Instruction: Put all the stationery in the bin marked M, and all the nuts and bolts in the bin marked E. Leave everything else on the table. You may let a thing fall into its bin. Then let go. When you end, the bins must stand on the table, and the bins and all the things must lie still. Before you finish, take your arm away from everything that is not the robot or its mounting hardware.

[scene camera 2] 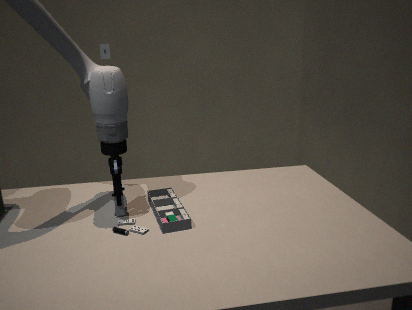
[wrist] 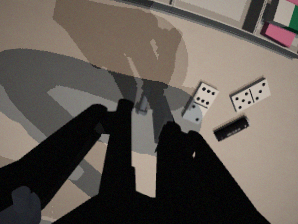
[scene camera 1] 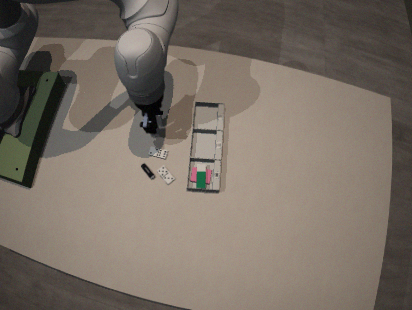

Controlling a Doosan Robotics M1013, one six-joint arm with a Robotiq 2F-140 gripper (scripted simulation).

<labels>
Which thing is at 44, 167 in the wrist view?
My gripper.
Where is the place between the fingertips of my gripper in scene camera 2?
120, 212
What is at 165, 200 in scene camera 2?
A grey three-compartment bin row.
</labels>
